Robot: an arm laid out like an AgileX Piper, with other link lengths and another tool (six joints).
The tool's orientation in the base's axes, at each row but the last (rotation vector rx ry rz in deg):
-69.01 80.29 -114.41
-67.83 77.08 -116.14
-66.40 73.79 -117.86
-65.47 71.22 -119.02
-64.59 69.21 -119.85
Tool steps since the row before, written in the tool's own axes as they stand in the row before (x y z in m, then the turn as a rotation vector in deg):
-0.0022 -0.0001 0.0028 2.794 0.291 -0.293
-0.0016 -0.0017 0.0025 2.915 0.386 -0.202
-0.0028 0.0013 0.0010 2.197 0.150 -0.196
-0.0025 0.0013 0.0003 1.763 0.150 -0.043
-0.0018 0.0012 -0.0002 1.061 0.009 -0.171
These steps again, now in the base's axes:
0.0035 0.0001 -0.0005 -1.786 -2.016 0.851
0.0031 0.0006 0.0013 -1.785 -2.193 0.831
0.0023 0.0009 -0.0021 -1.374 -1.565 0.742
0.0016 0.0010 -0.0021 -1.008 -1.327 0.598
0.0008 0.0008 -0.0018 -0.727 -0.688 0.390

